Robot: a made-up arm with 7 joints. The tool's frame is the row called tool.
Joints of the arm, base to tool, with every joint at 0 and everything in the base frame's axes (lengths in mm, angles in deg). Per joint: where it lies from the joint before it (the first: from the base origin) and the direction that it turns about. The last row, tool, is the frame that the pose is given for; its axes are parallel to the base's.
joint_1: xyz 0.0 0.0 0.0 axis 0 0.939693 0.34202
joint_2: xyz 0.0 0.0 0.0 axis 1 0 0
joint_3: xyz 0.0 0.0 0.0 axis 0 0 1
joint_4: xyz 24.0 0.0 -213.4 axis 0 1 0
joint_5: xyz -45.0 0.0 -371.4 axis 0 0 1
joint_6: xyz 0.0 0.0 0.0 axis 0 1 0
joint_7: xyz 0.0 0.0 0.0 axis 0 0 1
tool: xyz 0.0 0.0 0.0
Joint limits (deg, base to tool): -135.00..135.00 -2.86..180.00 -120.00..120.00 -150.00..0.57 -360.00..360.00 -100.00..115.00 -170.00..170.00
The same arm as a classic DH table. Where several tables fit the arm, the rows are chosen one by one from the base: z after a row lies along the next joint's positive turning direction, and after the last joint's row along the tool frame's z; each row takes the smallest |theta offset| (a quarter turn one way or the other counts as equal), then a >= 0, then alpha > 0; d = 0 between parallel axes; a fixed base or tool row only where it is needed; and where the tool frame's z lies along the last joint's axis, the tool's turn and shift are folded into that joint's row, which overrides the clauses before.
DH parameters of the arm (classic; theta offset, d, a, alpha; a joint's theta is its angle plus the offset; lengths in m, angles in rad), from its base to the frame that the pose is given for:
base (fixed): 0.0000 0.0000 0.0000 -1.2218
joint_1: 1.5708 0.0000 0.0000 1.5708
joint_2: 1.2218 0.0000 0.0000 -1.5708
joint_3: -1.5708 -0.2134 0.0240 -1.5708
joint_4: 0.0000 0.0000 -0.0450 1.5708
joint_5: 0.0000 -0.3714 0.0000 -1.5708
joint_6: 0.0000 0.0000 0.0000 1.5708
joint_7: 0.0000 0.0000 0.0000 0.0000
Joint limits (rad, base to tool): -2.3562..2.3562 -0.0499..3.1416 -2.0944..2.0944 -2.6180..0.0099 -6.2832..6.2832 -1.7453..2.0071 -2.9671..2.9671

